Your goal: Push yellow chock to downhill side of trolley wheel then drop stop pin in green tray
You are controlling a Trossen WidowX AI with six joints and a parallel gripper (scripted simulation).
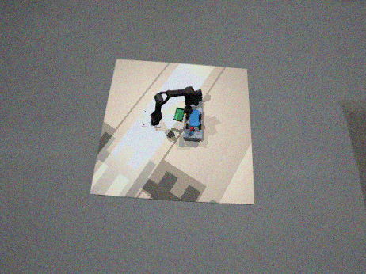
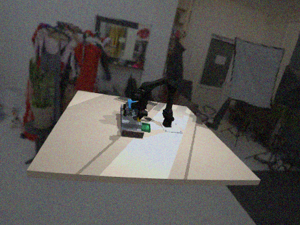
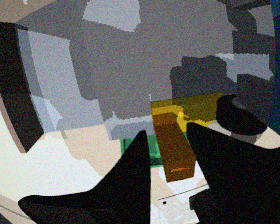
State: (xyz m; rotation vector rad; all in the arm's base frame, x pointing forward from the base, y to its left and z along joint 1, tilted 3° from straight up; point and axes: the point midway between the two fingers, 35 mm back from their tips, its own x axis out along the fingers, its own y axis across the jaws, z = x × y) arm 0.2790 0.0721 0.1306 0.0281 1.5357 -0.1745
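Now: gripper tip 20 mm to the left of the yellow chock and 10 mm above it. The rest, counted from my gripper tip: blue trolley (120 mm to the right, 40 mm ahead, 20 mm above); then green tray (100 mm below, 70 mm behind, 10 mm to the right); then grey ramp (120 mm to the right, 40 mm below, 40 mm ahead).
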